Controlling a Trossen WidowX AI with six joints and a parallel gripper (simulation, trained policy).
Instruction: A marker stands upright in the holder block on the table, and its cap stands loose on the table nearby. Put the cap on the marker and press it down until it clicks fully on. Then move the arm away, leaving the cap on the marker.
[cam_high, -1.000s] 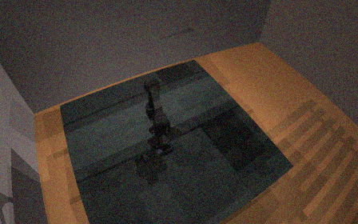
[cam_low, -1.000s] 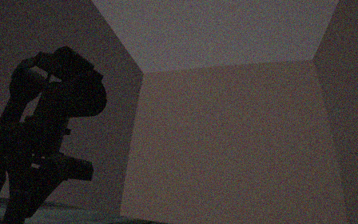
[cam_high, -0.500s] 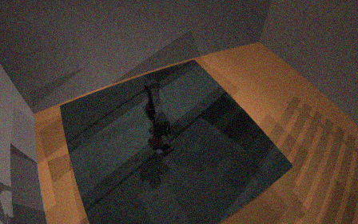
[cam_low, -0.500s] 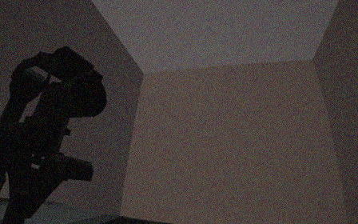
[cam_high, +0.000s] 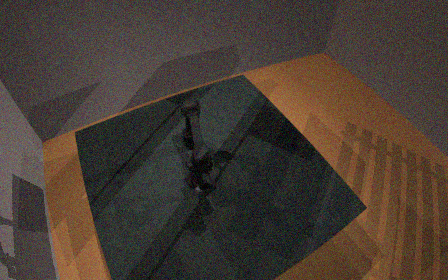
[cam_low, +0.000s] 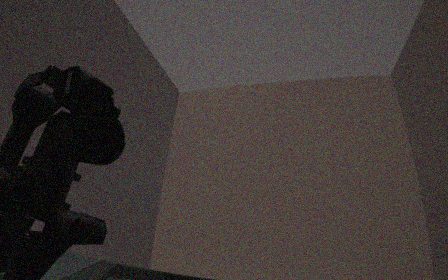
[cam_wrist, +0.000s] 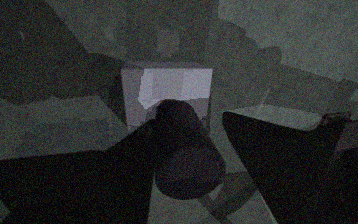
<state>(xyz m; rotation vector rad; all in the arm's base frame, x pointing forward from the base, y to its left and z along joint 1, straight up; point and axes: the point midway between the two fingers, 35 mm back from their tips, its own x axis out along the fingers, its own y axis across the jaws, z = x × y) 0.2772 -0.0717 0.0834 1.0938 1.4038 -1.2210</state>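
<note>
Right now my gripper tip is 1 cm short of the dark marker cap and 3 cm below it.
</note>
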